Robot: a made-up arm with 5 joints. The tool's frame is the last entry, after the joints. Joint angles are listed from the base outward. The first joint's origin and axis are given. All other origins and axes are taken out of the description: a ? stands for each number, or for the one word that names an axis. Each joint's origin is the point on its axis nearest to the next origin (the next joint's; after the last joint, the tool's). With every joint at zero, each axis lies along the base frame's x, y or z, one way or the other. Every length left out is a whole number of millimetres.
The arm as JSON. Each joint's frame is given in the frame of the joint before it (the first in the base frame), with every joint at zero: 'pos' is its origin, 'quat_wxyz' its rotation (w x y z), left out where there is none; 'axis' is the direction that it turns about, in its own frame. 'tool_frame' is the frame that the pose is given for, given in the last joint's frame.
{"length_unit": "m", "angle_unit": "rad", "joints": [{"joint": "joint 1", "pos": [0.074, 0.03, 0.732], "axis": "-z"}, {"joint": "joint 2", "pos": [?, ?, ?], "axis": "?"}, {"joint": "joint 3", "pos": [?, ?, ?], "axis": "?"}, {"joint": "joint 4", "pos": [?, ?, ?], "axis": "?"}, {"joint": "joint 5", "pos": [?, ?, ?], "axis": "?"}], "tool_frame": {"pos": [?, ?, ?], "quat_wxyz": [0.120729, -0.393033, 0.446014, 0.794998]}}
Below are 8 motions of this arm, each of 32 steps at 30 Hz.
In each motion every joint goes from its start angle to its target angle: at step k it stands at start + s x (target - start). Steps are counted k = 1, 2, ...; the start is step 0. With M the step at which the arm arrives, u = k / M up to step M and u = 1 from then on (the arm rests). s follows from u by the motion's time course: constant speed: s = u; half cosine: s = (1 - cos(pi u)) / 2; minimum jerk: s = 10 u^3 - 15 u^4 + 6 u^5.
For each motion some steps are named. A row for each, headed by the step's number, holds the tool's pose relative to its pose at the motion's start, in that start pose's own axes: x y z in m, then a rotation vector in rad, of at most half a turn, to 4 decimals.
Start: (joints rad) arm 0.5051 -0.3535 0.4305 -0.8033 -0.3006
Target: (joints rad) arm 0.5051 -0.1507 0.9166 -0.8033 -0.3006
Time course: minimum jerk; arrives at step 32
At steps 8, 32:
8: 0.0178 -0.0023 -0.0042 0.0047 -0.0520 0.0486
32: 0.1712 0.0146 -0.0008 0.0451 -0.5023 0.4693

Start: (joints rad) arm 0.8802 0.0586 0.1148 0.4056 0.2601
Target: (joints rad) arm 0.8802 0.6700 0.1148 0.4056 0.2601
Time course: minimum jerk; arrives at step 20
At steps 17, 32:
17: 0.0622 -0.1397 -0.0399 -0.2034 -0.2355 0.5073
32: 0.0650 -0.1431 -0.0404 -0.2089 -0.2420 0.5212

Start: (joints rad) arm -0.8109 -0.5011 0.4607 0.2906 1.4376
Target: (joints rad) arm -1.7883 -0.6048 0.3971 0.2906 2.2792
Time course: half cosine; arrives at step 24
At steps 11, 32:
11: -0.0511 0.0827 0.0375 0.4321 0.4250 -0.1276
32: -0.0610 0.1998 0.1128 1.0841 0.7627 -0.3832

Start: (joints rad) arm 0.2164 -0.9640 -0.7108 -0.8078 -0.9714
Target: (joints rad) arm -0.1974 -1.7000 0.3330 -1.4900 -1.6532
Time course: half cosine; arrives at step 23
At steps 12, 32:
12: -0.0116 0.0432 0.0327 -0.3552 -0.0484 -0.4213
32: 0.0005 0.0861 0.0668 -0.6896 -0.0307 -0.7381

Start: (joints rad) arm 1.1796 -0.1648 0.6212 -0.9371 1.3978
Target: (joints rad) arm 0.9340 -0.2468 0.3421 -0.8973 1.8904
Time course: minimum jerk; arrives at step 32
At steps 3, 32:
3: -0.0005 0.0004 -0.0005 0.0035 0.0013 -0.0007
32: -0.0537 0.0767 -0.0685 0.4973 0.0784 -0.0629

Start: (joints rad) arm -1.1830 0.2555 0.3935 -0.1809 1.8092
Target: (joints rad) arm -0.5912 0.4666 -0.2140 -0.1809 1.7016
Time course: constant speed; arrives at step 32
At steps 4, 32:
4: 0.0183 -0.0104 -0.0132 -0.0180 -0.0885 0.0284
32: 0.1834 -0.0675 -0.0542 -0.0741 -0.6746 0.2958

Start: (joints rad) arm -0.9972 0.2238 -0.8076 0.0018 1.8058
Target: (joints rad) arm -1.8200 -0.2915 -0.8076 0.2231 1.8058
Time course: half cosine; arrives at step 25
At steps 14, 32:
14: 0.0116 0.1243 -0.0471 0.0393 -0.1308 -0.4998
32: 0.0628 0.1757 -0.0708 0.0233 -0.2459 -0.8352

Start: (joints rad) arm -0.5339 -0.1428 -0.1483 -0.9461 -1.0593
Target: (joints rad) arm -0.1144 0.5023 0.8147 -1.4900 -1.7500
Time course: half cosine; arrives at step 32
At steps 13, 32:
13: 0.0814 0.0998 -0.0369 0.1902 -0.3348 -0.1093
32: 0.1792 0.2480 0.0583 0.6022 -0.7615 -0.6193

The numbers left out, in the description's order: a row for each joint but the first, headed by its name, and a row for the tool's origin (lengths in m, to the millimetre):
joint 2: xyz 0.021 0.03 0.0, axis +y
joint 3: xyz 0.002 0.0 0.063, axis +y
joint 4: xyz 0.219 0.0 0.03, axis +y
joint 5: xyz 0.054 0.0 0.03, axis -x
tool: xyz 0.0 0.029 -0.029

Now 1 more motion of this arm.
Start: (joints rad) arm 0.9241 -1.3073 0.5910 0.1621 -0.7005
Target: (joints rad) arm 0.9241 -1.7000 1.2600 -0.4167 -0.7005
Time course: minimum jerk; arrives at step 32
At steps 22, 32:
22: 0.0424 0.0012 -0.0327 -0.0871 0.2069 -0.1056
32: 0.0532 0.0020 -0.0400 -0.1062 0.2523 -0.1288

